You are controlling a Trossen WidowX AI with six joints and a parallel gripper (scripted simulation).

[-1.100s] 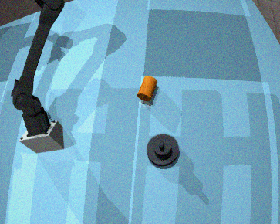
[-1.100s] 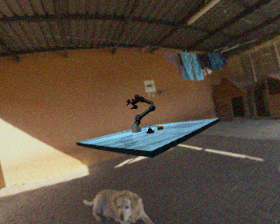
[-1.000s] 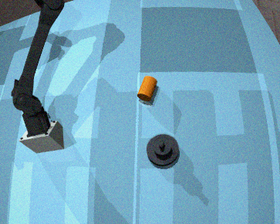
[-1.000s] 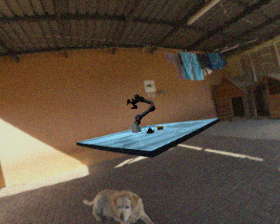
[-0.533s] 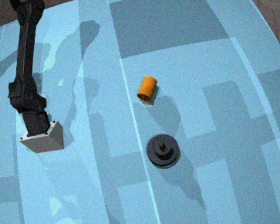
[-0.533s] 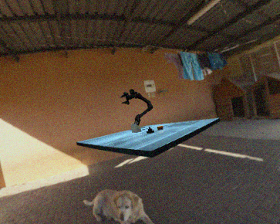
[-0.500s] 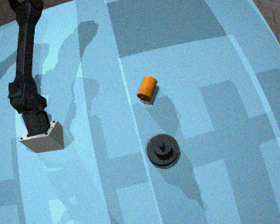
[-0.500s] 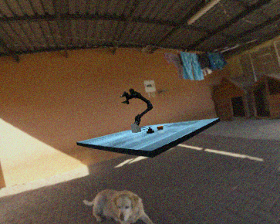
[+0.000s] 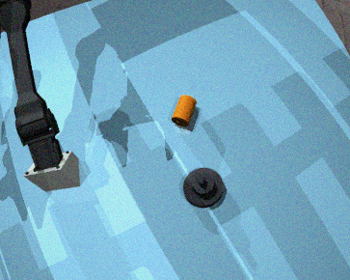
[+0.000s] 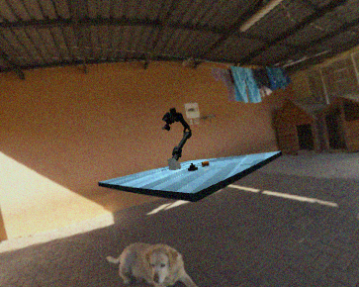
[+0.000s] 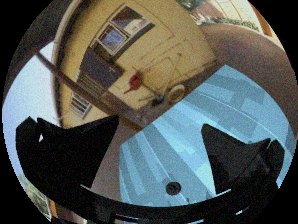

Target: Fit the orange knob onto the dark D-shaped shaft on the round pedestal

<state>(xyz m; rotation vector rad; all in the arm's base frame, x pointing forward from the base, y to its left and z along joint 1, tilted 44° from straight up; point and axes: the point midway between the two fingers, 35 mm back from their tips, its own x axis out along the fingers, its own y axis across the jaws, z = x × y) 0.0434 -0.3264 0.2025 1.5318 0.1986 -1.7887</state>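
My gripper tip is now 420 mm above the orange knob, 260 mm short of it and 200 mm to the right of it. The rest, counted from my gripper tip: dark round pedestal: 410 mm below, 250 mm ahead, 20 mm to the left.
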